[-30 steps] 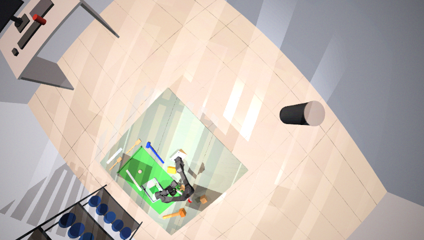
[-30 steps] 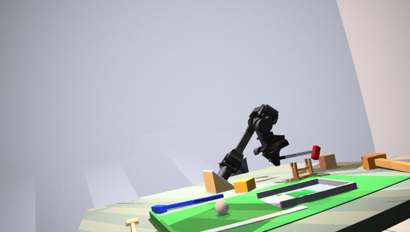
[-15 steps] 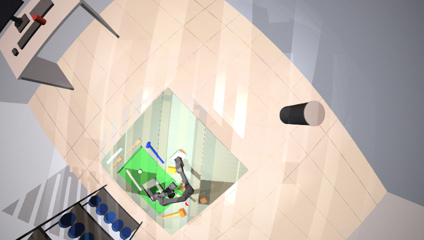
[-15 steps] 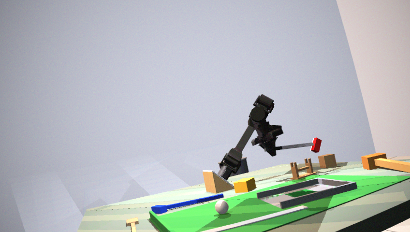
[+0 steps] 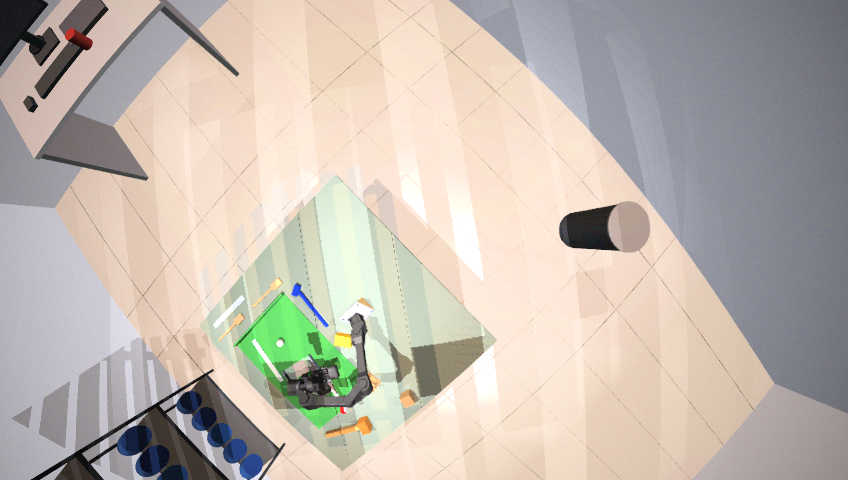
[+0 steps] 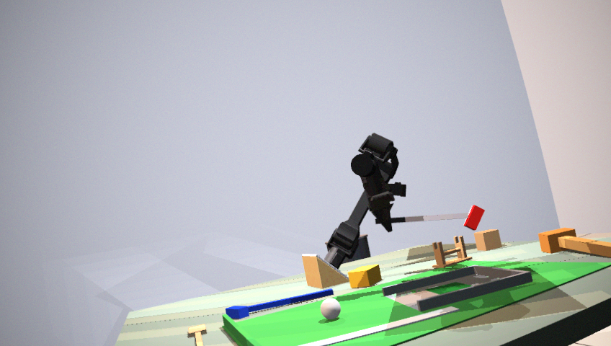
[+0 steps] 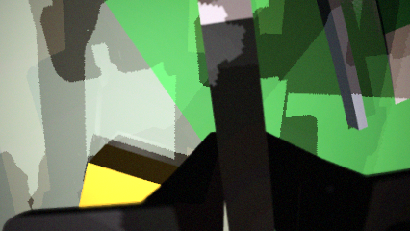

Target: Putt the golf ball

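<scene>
Right now my gripper tip is 32 cm to the left of the blue putter, 13 cm above it and 9 cm past it. Also, from my gripper tip: wooden rack 22 cm to the left, 10 cm below, 7 cm behind; green mat 21 cm ahead, 14 cm below, 10 cm to the right; yellow block 12 cm below, 12 cm behind, 5 cm to the right.
</scene>
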